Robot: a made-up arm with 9 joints. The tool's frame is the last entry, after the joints.
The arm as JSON. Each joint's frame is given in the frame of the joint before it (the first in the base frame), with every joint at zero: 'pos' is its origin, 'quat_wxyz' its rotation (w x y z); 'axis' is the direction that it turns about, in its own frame. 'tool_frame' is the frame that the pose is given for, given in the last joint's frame.
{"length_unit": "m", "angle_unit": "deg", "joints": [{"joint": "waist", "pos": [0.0, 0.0, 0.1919], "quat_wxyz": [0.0, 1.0, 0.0, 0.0], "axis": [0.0, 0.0, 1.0]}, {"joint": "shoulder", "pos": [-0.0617, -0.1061, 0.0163], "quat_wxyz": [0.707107, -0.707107, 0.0, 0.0], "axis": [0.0, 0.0, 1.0]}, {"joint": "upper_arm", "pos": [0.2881, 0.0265, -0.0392], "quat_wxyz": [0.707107, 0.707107, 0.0, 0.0], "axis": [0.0, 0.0, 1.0]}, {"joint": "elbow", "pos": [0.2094, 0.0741, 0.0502], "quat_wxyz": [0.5, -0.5, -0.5, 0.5], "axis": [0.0, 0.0, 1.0]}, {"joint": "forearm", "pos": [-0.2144, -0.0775, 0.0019], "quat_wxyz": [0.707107, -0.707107, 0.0, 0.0], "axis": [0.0, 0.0, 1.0]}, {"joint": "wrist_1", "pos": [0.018, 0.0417, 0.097], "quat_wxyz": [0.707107, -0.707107, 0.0, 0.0], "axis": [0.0, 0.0, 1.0]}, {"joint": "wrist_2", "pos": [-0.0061, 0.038, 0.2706], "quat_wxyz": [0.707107, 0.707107, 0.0, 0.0], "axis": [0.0, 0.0, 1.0]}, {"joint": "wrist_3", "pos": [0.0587, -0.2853, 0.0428], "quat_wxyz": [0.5, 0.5, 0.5, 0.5], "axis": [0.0, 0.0, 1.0]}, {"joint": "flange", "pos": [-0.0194, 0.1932, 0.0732], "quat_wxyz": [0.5, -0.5, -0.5, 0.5], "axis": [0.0, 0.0, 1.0]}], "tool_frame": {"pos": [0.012, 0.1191, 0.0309], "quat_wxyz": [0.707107, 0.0, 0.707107, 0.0]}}
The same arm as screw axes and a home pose.
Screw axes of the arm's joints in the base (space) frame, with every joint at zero. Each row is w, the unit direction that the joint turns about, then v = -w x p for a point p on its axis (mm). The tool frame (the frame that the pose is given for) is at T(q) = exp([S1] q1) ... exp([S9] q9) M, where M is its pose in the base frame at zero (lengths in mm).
S1 = (0, 0, -1, 0, 0, 0)
S2 = (0, -1, 0, 175.6, 0, 61.7)
S3 = (0, 0, -1, -145.3, 226.4, 0)
S4 = (-1, 0, 0, 0, -151.9, 71.2)
S5 = (0, 0, 1, 285.6, -433.9, 0)
S6 = (1, 0, 0, 0, 171.4, -267.6)
S7 = (0, 0, 1, 273.7, -746.2, 0)
S8 = (0, -1, 0, 176.2, 0, -460.9)
S9 = (-1, 0, 0, 0, -369.4, 141.8)
M =
1 0 0 410.6
0 1 0 260.9
0 0 1 381.4
0 0 0 1

